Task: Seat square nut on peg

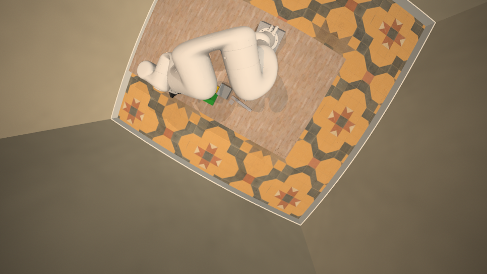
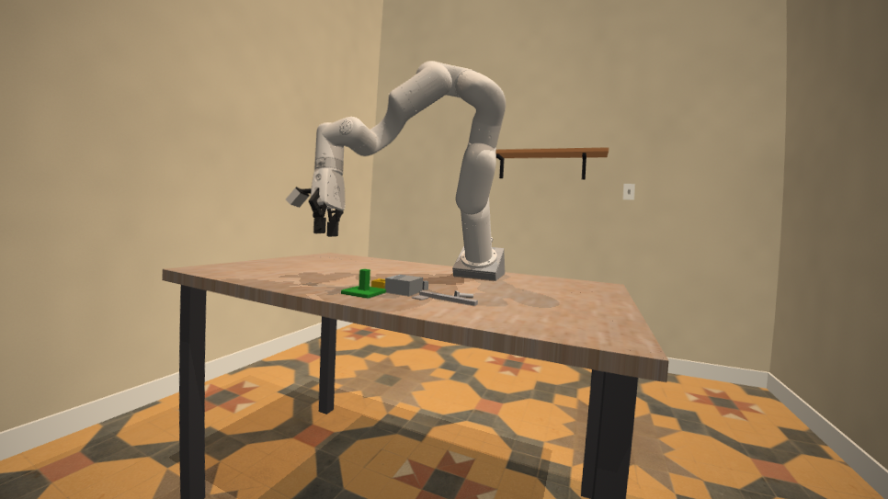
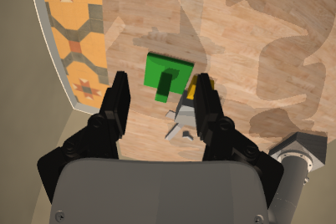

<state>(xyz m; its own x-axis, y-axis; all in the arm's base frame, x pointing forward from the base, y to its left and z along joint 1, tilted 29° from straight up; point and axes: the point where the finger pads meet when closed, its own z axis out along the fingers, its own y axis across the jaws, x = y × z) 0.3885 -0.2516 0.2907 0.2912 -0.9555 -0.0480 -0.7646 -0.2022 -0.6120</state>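
The grey block is 190 mm to the left of my hand, 140 mm below it and 100 mm behind it. The rest, counted from my hand: bolt: 330 mm to the left, 150 mm below, 140 mm behind; thin grey bar: 320 mm to the left, 150 mm below, 100 mm behind.
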